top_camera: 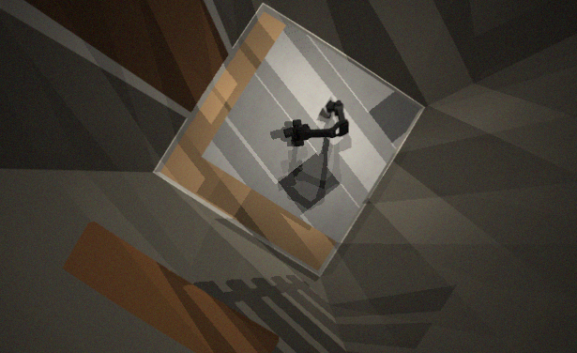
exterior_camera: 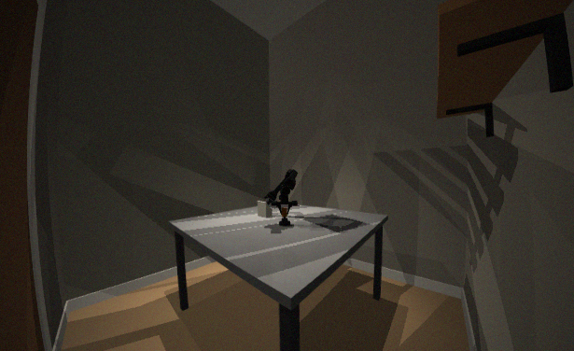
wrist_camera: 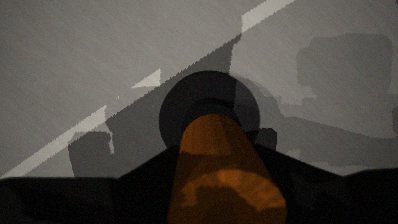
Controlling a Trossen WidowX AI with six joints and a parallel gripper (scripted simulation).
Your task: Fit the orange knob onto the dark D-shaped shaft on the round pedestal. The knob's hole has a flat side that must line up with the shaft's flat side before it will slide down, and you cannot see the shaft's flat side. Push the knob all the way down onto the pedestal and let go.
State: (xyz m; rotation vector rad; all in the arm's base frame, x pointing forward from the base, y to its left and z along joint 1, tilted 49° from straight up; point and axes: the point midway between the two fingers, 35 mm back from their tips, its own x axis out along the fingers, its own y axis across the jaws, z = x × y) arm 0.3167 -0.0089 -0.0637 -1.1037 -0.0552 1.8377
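Right now my gripper tip is 2 cm below the orange knob. Also, from my gripper tip: dark round pedestal (4 cm below).
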